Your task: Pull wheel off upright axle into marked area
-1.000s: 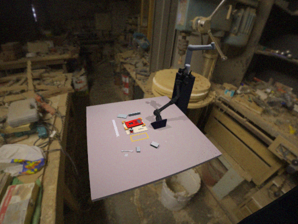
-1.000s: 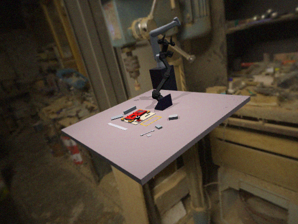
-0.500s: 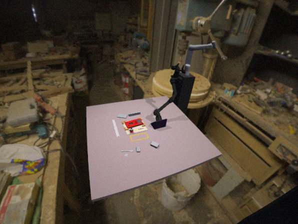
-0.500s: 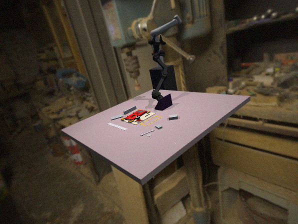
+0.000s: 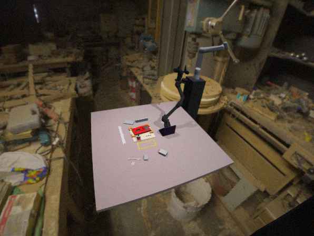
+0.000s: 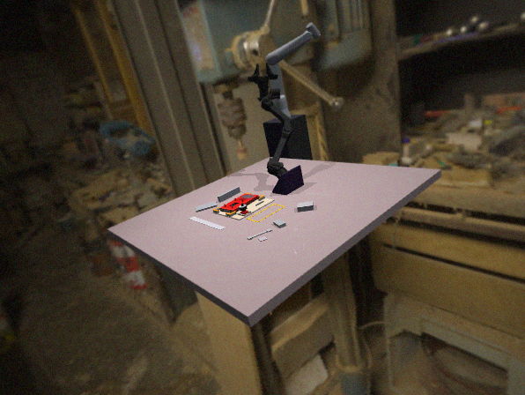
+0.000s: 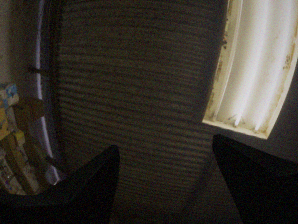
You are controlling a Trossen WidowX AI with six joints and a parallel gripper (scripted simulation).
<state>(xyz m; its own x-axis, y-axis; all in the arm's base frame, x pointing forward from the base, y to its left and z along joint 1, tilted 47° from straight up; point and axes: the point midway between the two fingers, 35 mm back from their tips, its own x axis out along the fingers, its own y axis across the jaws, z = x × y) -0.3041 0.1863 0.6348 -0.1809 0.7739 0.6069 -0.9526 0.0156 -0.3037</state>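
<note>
My gripper tip is now 630 mm short of the wheel, 370 mm to the right of it and 640 mm above it.
</note>
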